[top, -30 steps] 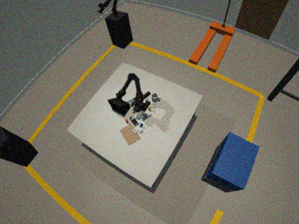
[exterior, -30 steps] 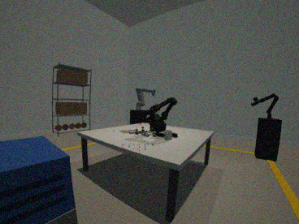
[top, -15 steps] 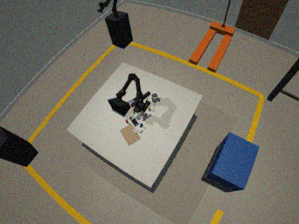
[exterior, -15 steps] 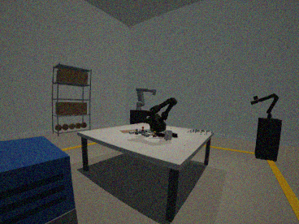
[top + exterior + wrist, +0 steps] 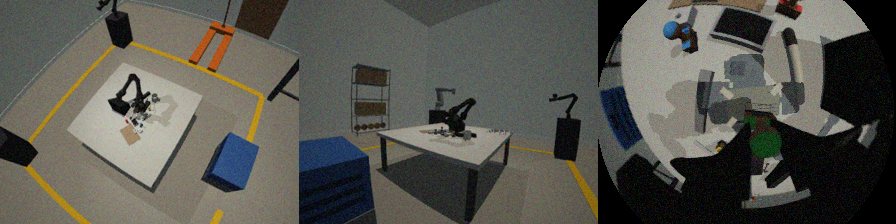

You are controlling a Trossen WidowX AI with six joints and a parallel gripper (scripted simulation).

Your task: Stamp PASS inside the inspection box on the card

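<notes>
Right now the light cylinder is 9 cm to the right of my gripper tip, 7 cm behind it and 5 cm below it. From my gripper tip the other things lie so: blue stamp 14 cm to the right, 11 cm ahead, 4 cm below; then green stamp right at my gripper tip; then dark ink pad 14 cm to the right, 5 cm below, 2 cm ahead.
</notes>
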